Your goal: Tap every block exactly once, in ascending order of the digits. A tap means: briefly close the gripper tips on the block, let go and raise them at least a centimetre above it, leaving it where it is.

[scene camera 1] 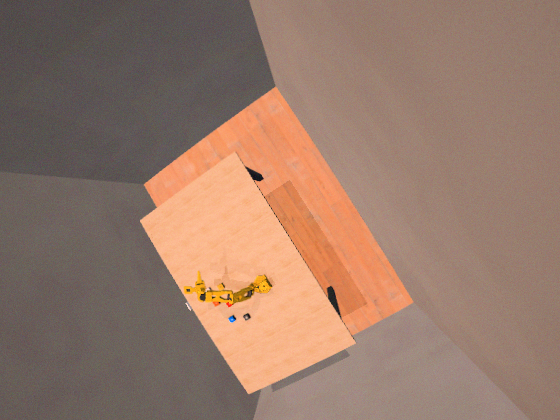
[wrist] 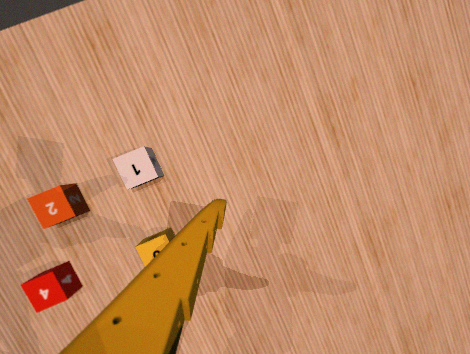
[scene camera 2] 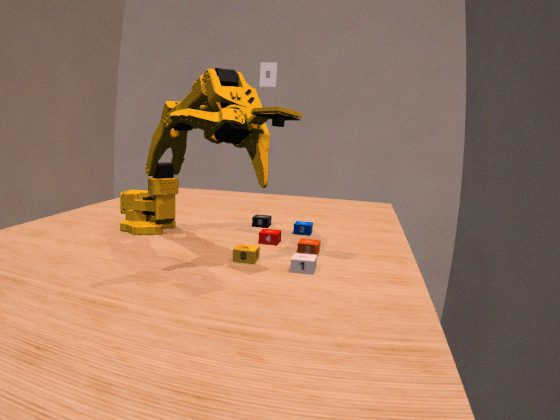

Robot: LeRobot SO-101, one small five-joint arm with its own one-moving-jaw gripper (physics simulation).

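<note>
My gripper (scene camera 2: 218,150) is fully open and empty, high above the table. In the wrist view its notched jaw (wrist: 200,237) covers part of the yellow block 0 (wrist: 151,246) (scene camera 2: 246,254) (scene camera 1: 221,286). The white block 1 (wrist: 136,168) (scene camera 2: 303,264) lies beyond it, toward the table edge. The orange block 2 (wrist: 51,206) (scene camera 2: 308,246) and red block 4 (wrist: 44,291) (scene camera 2: 269,237) lie at the left in the wrist view. The blue block 3 (scene camera 2: 303,228) (scene camera 1: 232,318) and a black block (scene camera 2: 261,221) (scene camera 1: 246,316), its digit blurred, lie farther back in scene camera 2.
The arm's base (scene camera 2: 141,227) (scene camera 1: 263,284) stands on the wooden table (scene camera 2: 200,340) (scene camera 1: 210,210). A table edge crosses the top left of the wrist view. A white plate (scene camera 2: 268,82) is on the wall. Arm shadows fall across the table around the blocks.
</note>
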